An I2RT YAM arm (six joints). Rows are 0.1 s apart.
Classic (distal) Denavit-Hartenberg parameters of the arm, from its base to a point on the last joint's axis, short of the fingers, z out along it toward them. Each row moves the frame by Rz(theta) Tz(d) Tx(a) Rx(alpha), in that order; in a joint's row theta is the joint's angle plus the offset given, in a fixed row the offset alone. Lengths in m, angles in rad.
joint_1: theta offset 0, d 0.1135, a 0.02, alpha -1.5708
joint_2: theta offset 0, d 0, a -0.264, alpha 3.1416
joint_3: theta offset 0.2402, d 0, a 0.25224, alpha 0
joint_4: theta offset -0.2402, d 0, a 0.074, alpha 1.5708
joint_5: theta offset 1.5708, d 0, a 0, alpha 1.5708
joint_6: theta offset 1.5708, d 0.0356, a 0, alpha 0
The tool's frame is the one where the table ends.
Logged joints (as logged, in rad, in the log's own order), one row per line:
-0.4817 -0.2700 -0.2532 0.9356 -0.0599 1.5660
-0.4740 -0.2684 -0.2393 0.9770 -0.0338 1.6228
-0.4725 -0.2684 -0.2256 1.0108 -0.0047 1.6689
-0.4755 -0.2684 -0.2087 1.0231 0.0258 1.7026
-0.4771 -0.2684 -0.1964 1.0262 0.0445 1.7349
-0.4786 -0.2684 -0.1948 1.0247 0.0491 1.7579
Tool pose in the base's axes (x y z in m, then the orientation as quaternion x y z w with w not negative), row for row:
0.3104 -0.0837 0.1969 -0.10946 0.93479 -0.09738 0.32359
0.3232 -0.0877 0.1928 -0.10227 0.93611 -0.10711 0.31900
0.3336 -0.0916 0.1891 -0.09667 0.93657 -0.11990 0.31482
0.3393 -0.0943 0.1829 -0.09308 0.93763 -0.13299 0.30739
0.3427 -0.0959 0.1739 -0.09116 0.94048 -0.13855 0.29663
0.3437 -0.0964 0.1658 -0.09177 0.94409 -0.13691 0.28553
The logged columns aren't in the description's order. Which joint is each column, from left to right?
Columns, left to right: joint_6, joint_1, joint_4, joint_3, joint_5, joint_2.
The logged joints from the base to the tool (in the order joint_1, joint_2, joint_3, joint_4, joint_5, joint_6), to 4 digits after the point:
-0.2700 1.5660 0.9356 -0.2532 -0.0599 -0.4817
-0.2684 1.6228 0.9770 -0.2393 -0.0338 -0.4740
-0.2684 1.6689 1.0108 -0.2256 -0.0047 -0.4725
-0.2684 1.7026 1.0231 -0.2087 0.0258 -0.4755
-0.2684 1.7349 1.0262 -0.1964 0.0445 -0.4771
-0.2684 1.7579 1.0247 -0.1948 0.0491 -0.4786

